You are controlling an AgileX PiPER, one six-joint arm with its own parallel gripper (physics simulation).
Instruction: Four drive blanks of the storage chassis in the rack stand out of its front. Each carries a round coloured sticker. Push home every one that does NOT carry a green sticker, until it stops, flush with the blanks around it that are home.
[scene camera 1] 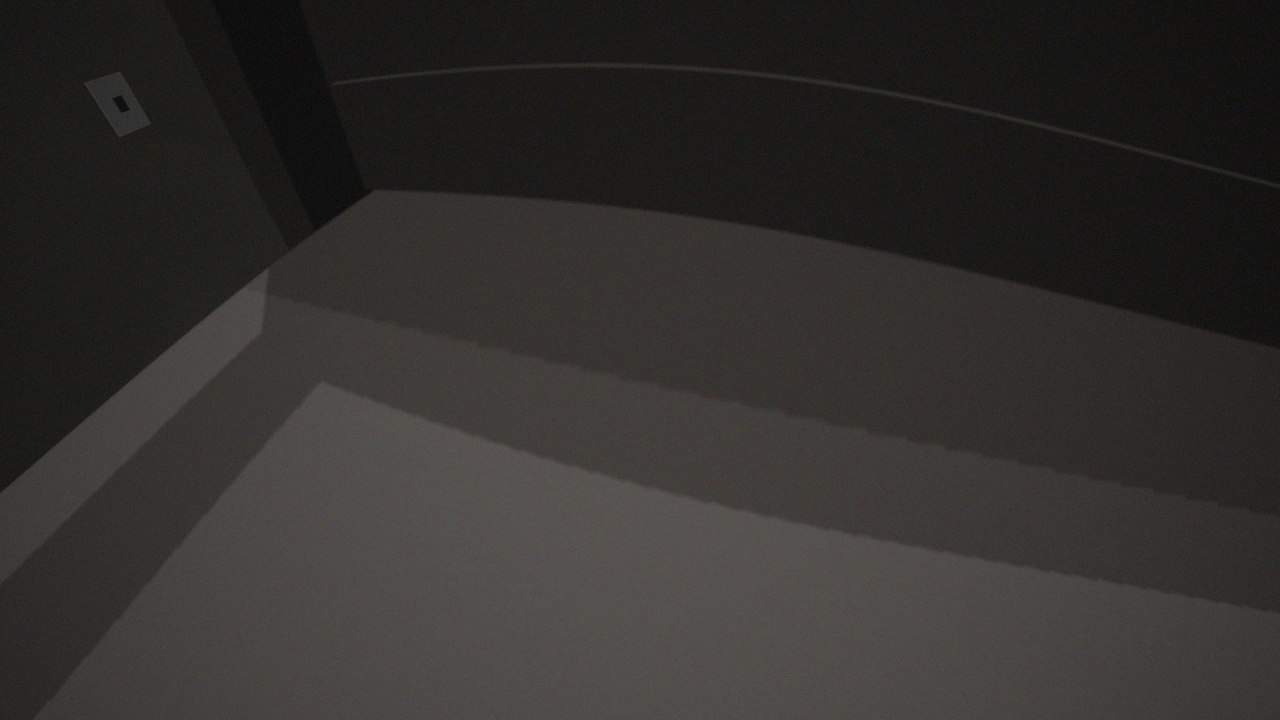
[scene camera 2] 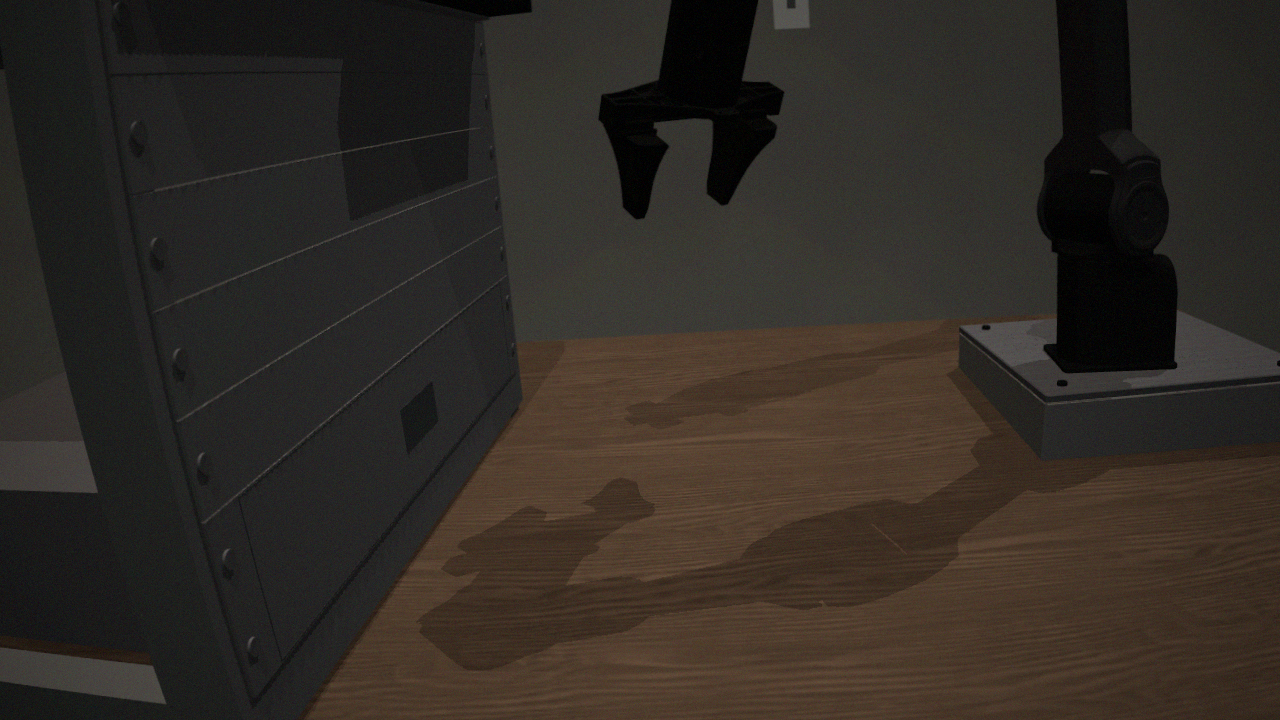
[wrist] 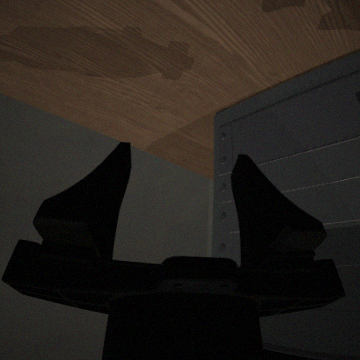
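Note:
The grey rack (scene camera 2: 67,295) (wrist: 218,150) stands at the left in scene camera 2 and at the right in the wrist view. Its front shows flat grey panels (scene camera 2: 295,358) (wrist: 295,130) with screws along the edges. No protruding drive blank and no coloured sticker can be made out in any view; the picture is dark. My gripper (scene camera 2: 680,211) (wrist: 183,159) is open and empty, with its fingers pointing down in scene camera 2. It hangs above the table, in front of the rack and apart from it. The gripper does not show in scene camera 1.
A wooden table (scene camera 2: 805,501) (wrist: 210,30) lies below, with shadows of the arm on it. The arm's base plate (scene camera 2: 1127,411) stands at the right. A black part (scene camera 2: 501,6) juts out at the rack's top. Scene camera 1 shows a pale surface, dark walls and a wall plate (scene camera 1: 102,96).

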